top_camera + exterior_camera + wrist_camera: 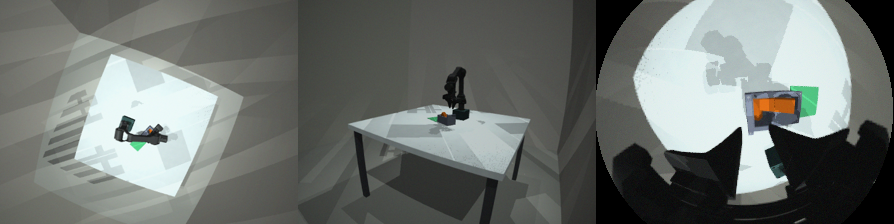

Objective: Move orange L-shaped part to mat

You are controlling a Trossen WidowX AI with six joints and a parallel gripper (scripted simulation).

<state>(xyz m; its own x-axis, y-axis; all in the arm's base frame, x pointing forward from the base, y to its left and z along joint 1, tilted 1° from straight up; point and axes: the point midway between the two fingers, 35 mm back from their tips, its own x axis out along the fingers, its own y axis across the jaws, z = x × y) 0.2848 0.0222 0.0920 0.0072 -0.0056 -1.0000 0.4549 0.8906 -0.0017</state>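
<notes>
Right now the orange L-shaped part is 10 cm below my gripper tip, 4 cm to the right of it and 2 cm behind it. Round my gripper tip: green mat (20 cm to the right, 16 cm below, 10 cm behind).
</notes>
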